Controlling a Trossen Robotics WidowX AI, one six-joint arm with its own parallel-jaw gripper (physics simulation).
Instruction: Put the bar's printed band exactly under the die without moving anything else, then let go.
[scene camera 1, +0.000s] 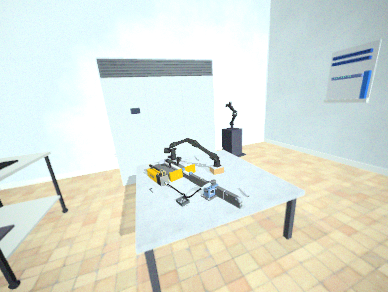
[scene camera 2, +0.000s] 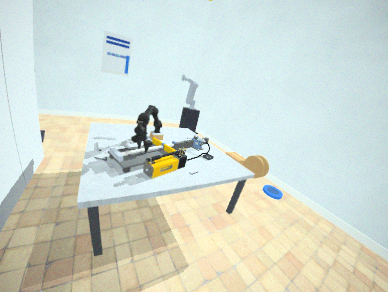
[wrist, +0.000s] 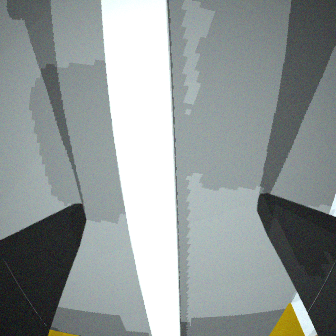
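Where they show: gripper, fingertip midpoint: (scene camera 1: 174, 166) (scene camera 2: 142, 150) (wrist: 171, 207); arm's base, link origin: (scene camera 1: 217, 165) (scene camera 2: 157, 131).
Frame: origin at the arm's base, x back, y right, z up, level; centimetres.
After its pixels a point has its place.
The pale bar (wrist: 142, 125) @[x -38.0, y 37.2, z 0.2 cm] runs lengthwise over a grey bed (wrist: 225, 250) @[x -33.2, y 30.1, z -1.8 cm] (scene camera 2: 131, 164) @[x -53.5, y 48.1, z -1.8 cm] in the wrist view, and its near end runs out of the bottom of that view. My gripper (wrist: 171, 207) @[x -36.7, y 33.0, z -1.5 cm] (scene camera 1: 173, 163) @[x -36.7, y 33.0, z -1.5 cm] (scene camera 2: 142, 146) @[x -36.7, y 33.0, z -1.5 cm] is open, low over the bed. The bar lies between the two spread fingertips, left of the midpoint, with a gap on both sides. The bar's printed band does not show in the wrist view. A small blue device (scene camera 1: 210, 191) @[x -35.0, y -34.1, z -1.0 cm] (scene camera 2: 200, 142) @[x -37.7, y -30.0, z 1.3 cm] stands at the long dark rail; the die cannot be told apart at this size.
A yellow motor unit (scene camera 1: 154, 174) @[x -62.8, y 22.5, z 0.9 cm] (scene camera 2: 163, 167) @[x -65.0, y 31.2, z -0.8 cm] stands beside the bed, with yellow plates (scene camera 1: 175, 175) @[x -44.6, y 12.0, z -2.0 cm] at the bed's end. The dark rail (scene camera 1: 231, 198) @[x -27.2, y -49.4, z -2.2 cm] runs on past them. A cable leads to a small dark box (scene camera 1: 183, 201) @[x -55.3, y -25.4, z -6.5 cm] (scene camera 2: 208, 156) @[x -54.3, y -27.5, z -6.5 cm]. The arm's base stands on a wooden block (scene camera 1: 217, 170) @[x -4.0, y -5.0, z -2.5 cm].
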